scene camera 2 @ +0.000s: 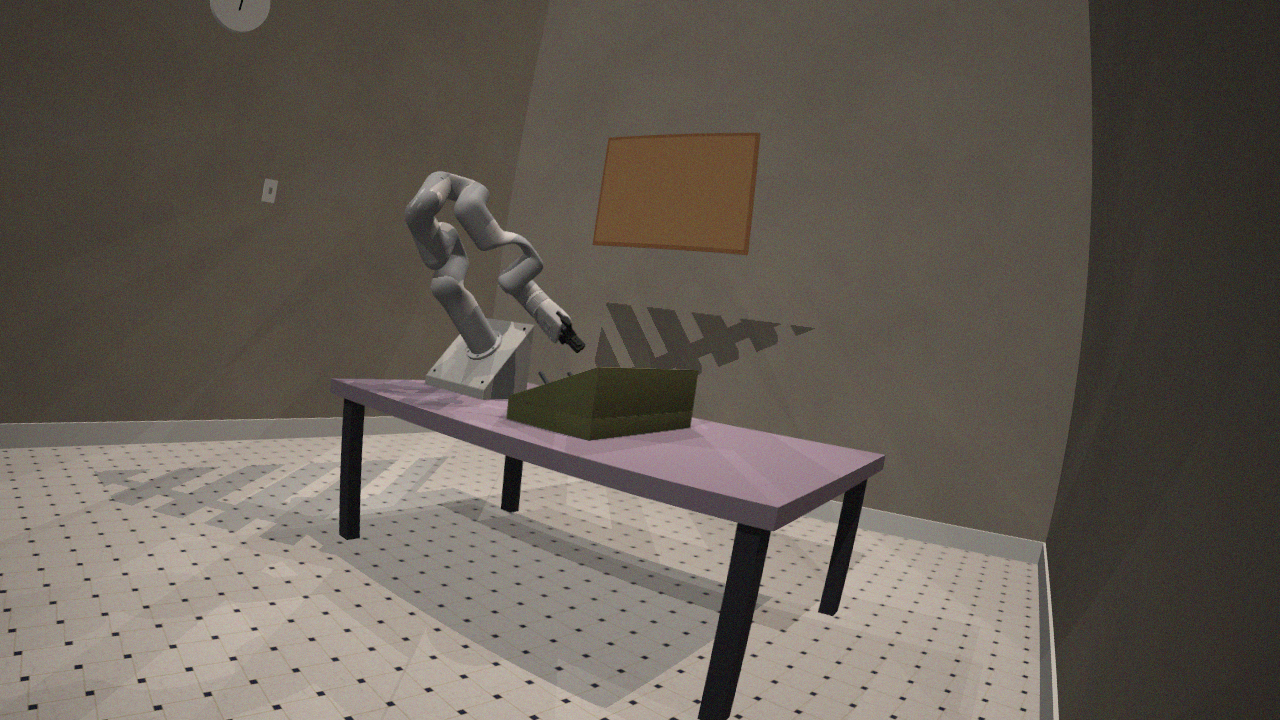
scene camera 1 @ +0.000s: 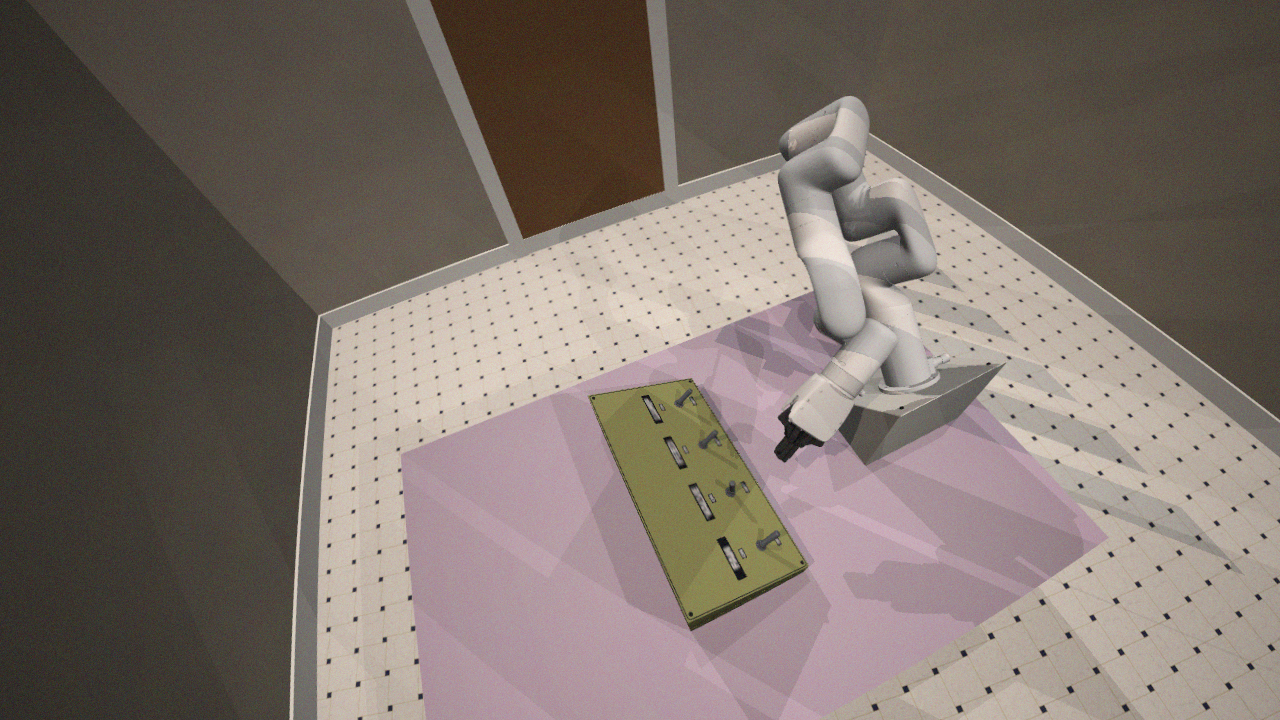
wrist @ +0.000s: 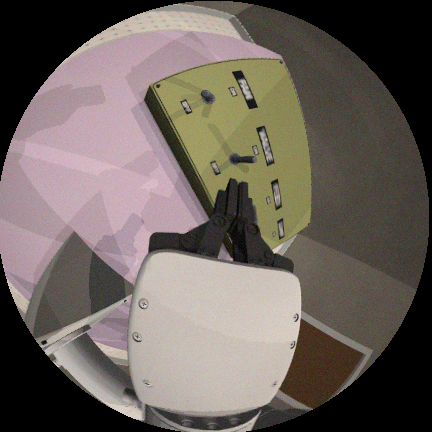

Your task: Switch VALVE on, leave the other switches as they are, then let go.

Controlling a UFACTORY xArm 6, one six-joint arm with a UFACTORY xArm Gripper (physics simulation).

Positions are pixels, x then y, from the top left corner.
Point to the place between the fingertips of the gripper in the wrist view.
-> At 233, 190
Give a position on an olive switch panel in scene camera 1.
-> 708, 540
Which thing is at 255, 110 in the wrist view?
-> An olive switch panel.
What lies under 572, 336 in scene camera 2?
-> The gripper.
